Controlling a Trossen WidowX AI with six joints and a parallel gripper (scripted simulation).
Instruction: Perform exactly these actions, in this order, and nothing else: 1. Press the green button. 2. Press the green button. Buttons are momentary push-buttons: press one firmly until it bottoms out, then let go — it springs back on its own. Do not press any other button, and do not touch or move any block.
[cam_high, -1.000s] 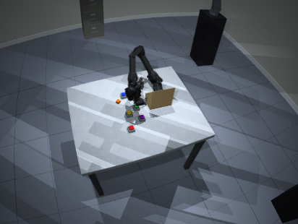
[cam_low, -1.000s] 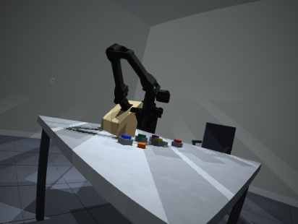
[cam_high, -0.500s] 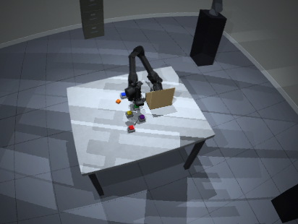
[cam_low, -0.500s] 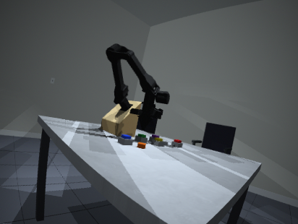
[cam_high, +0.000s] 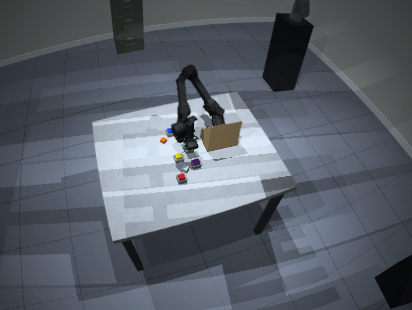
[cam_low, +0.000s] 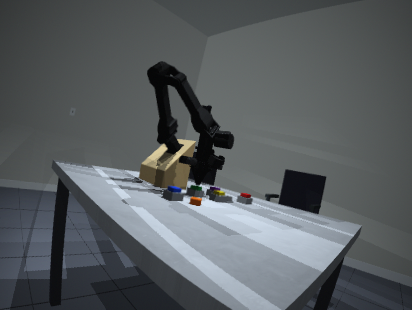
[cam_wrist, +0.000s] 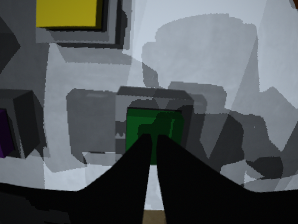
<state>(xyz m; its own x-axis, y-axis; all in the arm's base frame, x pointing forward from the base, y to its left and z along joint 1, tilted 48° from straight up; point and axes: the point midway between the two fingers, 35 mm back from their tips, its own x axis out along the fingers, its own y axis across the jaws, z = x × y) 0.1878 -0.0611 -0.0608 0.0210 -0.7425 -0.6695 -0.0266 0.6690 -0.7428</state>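
My gripper tip is now 1 cm above the green button. Also, from my gripper tip: yellow button 7 cm ahead, 5 cm to the left, 1 cm below; purple button 12 cm to the left, 2 cm behind, 1 cm below; orange block 13 cm ahead, 11 cm to the right, 3 cm below.
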